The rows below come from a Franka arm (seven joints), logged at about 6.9 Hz.
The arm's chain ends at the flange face. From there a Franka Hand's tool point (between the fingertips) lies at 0.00 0.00 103.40 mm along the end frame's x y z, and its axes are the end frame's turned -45 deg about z.
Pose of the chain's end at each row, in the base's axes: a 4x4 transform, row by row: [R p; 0 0 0 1], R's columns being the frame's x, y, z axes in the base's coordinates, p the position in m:
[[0.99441 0.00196 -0.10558 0.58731], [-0.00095 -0.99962 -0.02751 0.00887], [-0.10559 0.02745 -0.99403 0.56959], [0 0 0 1]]
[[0.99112 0.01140 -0.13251 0.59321], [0.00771 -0.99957 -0.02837 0.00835], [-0.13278 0.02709 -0.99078 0.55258], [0 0 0 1]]
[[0.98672 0.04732 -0.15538 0.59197], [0.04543 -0.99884 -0.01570 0.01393], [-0.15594 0.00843 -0.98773 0.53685], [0 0 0 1]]
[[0.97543 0.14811 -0.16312 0.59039], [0.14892 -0.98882 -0.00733 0.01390], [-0.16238 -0.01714 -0.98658 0.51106], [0 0 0 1]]
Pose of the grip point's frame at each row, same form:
[[0.70177 0.70454 -0.10558 0.57639], [0.70617 -0.70751 -0.02751 0.00603], [-0.09407 -0.05525 -0.99403 0.46681], [0 0 0 1]]
[[0.69277 0.70889 -0.13251 0.57951], [0.71225 -0.70135 -0.02837 0.00542], [-0.11305 -0.07473 -0.99078 0.45013], [0 0 0 1]]
[[0.66426 0.73118 -0.15538 0.57590], [0.73841 -0.67416 -0.01570 0.01231], [-0.11623 -0.10431 -0.98773 0.43472], [0 0 0 1]]
[[0.58500 0.79446 -0.16312 0.57352], [0.80450 -0.59390 -0.00733 0.01314], [-0.10270 -0.12694 -0.98658 0.40905], [0 0 0 1]]

